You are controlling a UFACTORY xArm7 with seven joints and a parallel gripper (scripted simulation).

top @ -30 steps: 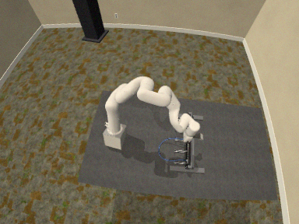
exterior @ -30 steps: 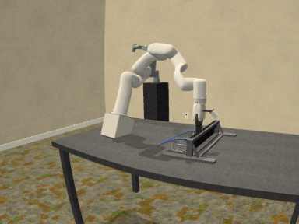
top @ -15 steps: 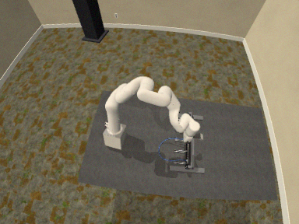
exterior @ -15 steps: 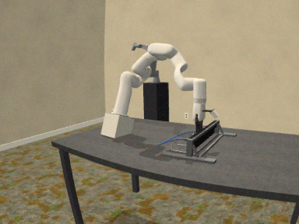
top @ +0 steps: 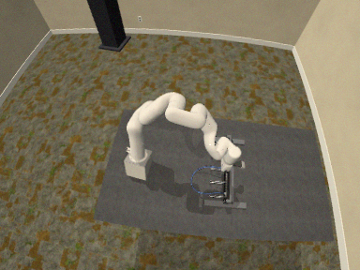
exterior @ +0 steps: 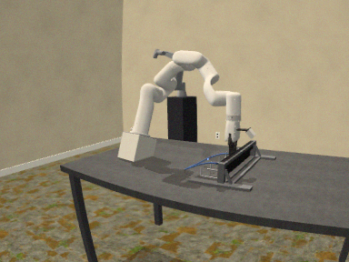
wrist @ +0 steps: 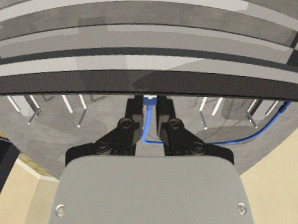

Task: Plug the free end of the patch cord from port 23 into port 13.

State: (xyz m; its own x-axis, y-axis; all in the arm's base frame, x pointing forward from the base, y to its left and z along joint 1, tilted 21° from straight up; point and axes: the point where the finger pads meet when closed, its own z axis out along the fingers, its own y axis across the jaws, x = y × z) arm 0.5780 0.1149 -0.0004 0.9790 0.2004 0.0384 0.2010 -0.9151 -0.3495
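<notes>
Now: hand 20 mm short of the plug and 10 mm above it.
</notes>
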